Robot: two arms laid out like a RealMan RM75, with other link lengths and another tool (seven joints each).
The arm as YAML. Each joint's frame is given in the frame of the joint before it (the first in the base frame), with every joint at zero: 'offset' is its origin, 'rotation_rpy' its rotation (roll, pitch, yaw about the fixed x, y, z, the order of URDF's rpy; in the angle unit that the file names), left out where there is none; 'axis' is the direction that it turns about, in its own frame. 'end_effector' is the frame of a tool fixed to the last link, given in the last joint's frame.
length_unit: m
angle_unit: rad
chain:
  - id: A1
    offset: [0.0, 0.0, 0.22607]
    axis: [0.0, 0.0, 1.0]
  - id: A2
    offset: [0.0, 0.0, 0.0]
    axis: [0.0, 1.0, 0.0]
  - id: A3
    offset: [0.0, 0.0, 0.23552]
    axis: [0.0, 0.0, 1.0]
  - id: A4
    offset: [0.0, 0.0, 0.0]
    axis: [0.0, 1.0, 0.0]
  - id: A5
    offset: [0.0, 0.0, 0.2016]
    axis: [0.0, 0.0, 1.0]
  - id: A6
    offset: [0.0, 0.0, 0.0]
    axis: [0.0, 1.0, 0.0]
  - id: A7
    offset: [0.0, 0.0, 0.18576]
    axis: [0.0, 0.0, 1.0]
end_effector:
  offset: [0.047, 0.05, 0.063]
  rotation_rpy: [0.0, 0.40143, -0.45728]
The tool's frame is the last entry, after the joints.
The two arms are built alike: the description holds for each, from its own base.
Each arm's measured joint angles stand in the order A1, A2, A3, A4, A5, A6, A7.
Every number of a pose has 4 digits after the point.
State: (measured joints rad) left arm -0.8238 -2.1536 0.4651 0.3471 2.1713 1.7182 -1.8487; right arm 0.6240 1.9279 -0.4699 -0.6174 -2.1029 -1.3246 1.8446
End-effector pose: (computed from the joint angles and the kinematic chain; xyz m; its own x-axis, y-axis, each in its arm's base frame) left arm -0.0287 0.3112 -0.1026 -0.1034 0.9016 0.4201 0.7464 -0.2088 0.6318; right arm 0.2416 0.3928 -0.0416 0.8296 -0.5408 -0.1391 -0.5334 -0.6937 -0.4840
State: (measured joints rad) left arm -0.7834 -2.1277 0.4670 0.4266 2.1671 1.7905 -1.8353; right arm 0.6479 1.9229 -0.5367 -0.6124 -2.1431 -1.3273 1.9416
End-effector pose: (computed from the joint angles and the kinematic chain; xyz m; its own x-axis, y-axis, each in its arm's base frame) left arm -0.0420 0.3093 -0.0800 -0.0646 0.8839 0.4632 0.7437 -0.2669 0.6130; right arm 0.2358 0.3855 -0.0537 0.8102 -0.5807 -0.0805 -0.5551 -0.7157 -0.4239
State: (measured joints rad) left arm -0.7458 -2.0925 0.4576 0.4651 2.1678 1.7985 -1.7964; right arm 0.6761 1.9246 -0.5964 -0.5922 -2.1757 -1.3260 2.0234
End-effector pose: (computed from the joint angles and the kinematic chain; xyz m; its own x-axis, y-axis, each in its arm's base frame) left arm -0.0613 0.3157 -0.0655 -0.0403 0.8448 0.5335 0.7629 -0.3188 0.5625; right arm 0.2286 0.3778 -0.0685 0.7897 -0.6130 -0.0256 -0.5786 -0.7301 -0.3637
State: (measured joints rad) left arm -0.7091 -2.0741 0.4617 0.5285 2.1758 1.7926 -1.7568; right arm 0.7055 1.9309 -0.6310 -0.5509 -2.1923 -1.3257 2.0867
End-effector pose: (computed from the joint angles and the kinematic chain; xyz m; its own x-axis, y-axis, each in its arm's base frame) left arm -0.0798 0.3200 -0.0575 0.0108 0.7997 0.6003 0.7891 -0.3756 0.4861; right arm 0.2180 0.3700 -0.0836 0.7658 -0.6431 0.0033 -0.6133 -0.7318 -0.2972
